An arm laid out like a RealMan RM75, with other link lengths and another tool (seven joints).
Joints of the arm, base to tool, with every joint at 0 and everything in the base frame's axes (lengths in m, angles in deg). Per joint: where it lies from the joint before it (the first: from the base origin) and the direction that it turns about. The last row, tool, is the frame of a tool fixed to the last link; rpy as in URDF.
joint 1: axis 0 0 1 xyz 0 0 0.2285
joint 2: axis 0 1 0 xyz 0 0 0
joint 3: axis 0 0 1 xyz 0 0 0.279
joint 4: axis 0 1 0 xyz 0 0 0
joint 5: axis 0 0 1 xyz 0 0 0.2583
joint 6: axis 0 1 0 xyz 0 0 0
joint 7: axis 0 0 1 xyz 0 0 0.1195
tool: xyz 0 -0.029 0.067 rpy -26.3 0 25.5
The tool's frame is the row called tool.
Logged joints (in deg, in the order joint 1, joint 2, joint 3, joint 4, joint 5, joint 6, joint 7), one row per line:
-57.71 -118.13 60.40 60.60 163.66 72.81 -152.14
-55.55 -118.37 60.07 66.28 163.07 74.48 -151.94
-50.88 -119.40 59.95 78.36 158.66 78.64 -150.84
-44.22 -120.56 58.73 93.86 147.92 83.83 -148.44
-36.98 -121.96 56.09 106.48 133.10 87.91 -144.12
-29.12 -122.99 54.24 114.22 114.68 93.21 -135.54
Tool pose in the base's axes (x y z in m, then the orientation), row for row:
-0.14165 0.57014 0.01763 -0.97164 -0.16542 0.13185 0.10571
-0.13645 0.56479 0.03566 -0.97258 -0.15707 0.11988 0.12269
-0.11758 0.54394 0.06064 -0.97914 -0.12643 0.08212 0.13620
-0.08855 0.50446 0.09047 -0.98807 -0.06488 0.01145 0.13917
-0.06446 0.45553 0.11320 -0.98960 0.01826 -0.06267 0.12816
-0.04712 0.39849 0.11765 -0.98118 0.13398 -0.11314 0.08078
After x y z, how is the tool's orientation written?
As a quaternion, x y z w.
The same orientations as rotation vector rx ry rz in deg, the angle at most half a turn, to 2 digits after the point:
-164.02 -27.92 22.26
-162.58 -26.26 20.04
-162.43 -20.97 13.62
-163.64 -10.74 1.90
-164.92 3.04 -10.44
-168.07 22.95 -19.38

